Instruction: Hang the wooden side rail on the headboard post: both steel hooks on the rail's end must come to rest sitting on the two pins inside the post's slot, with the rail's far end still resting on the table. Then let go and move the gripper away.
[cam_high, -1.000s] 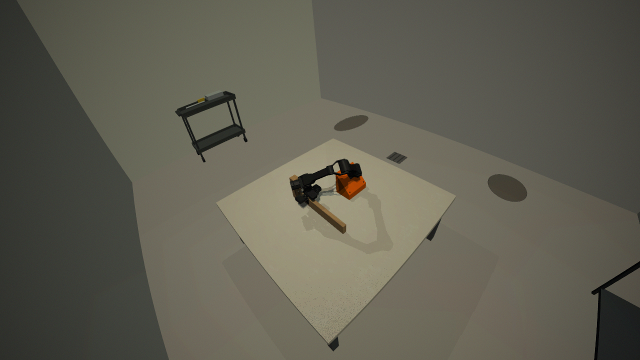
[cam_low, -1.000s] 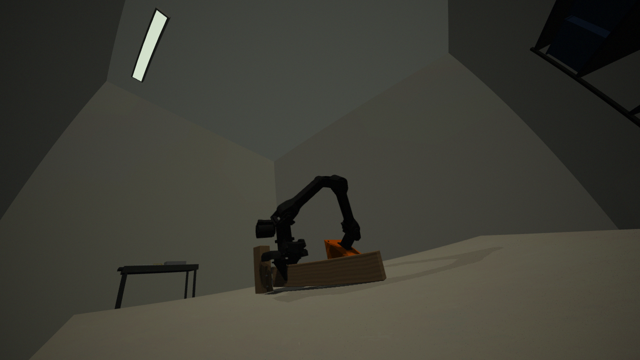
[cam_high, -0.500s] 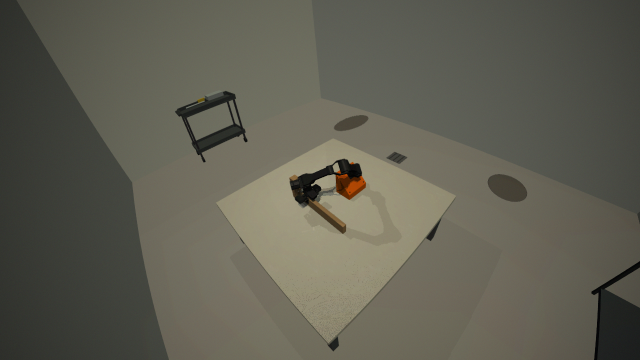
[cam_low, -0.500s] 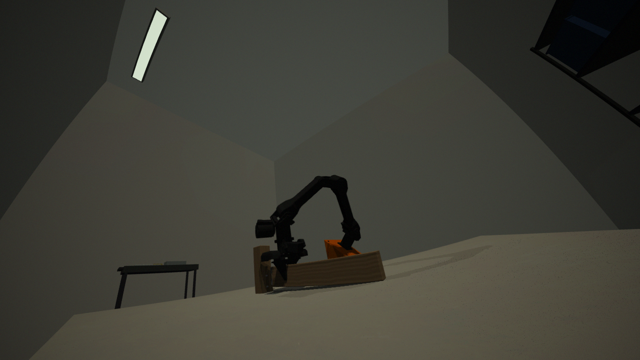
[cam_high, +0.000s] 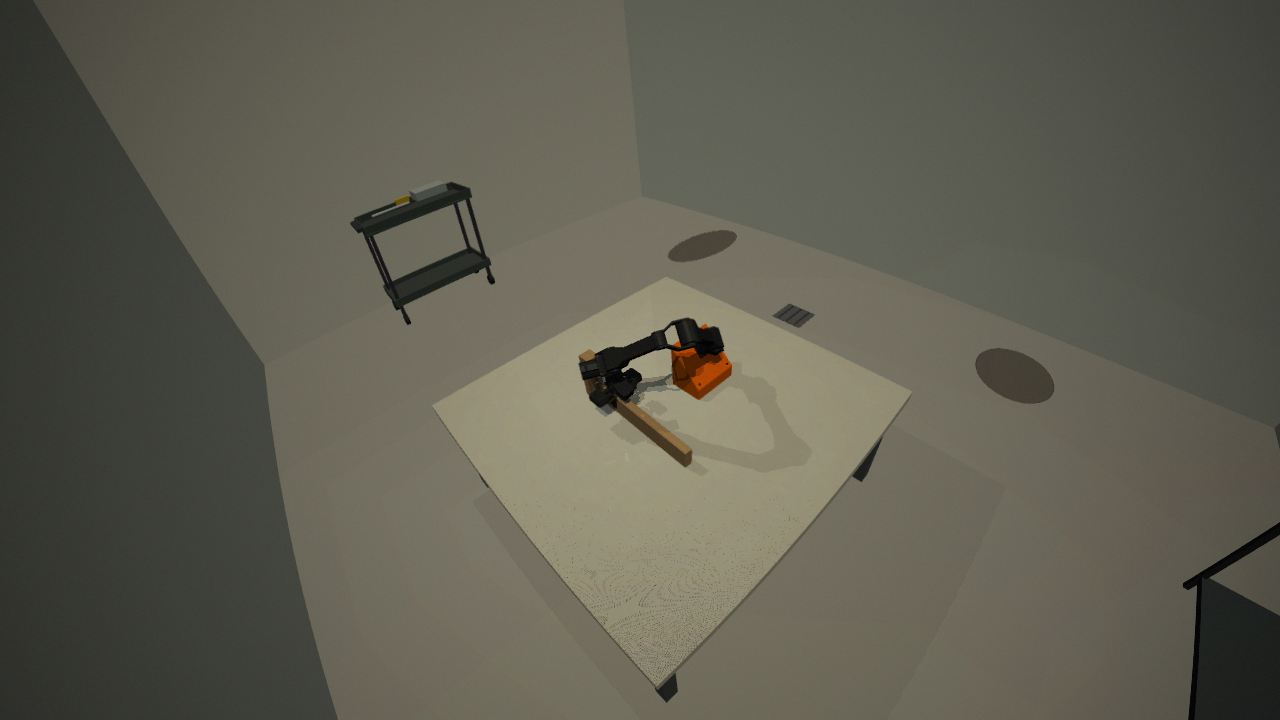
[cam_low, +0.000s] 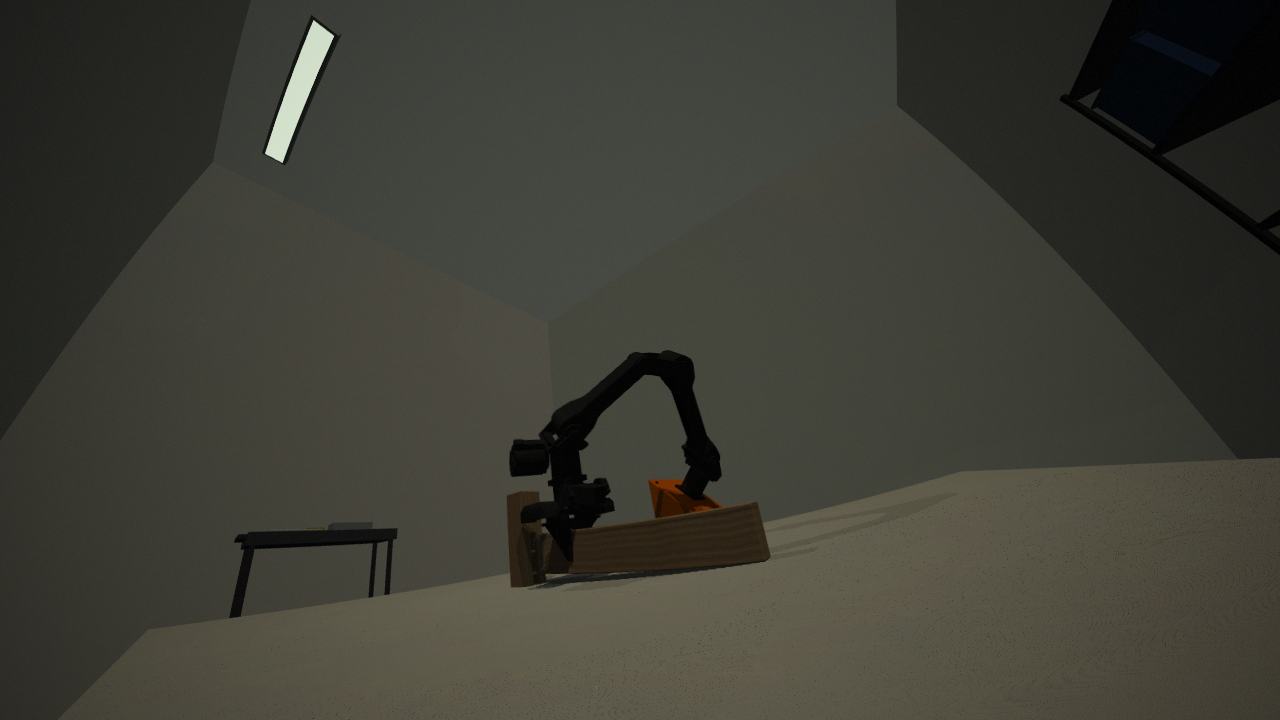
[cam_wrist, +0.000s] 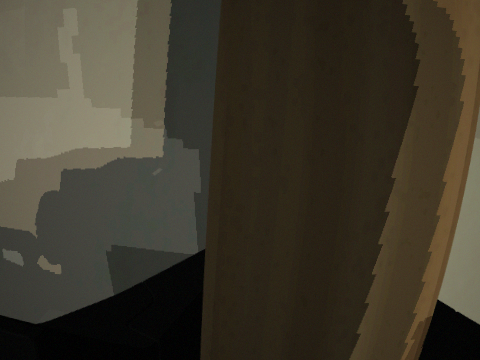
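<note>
Now: the headboard post 14 cm to the right of my gripper tip and 4 cm above it.
</note>
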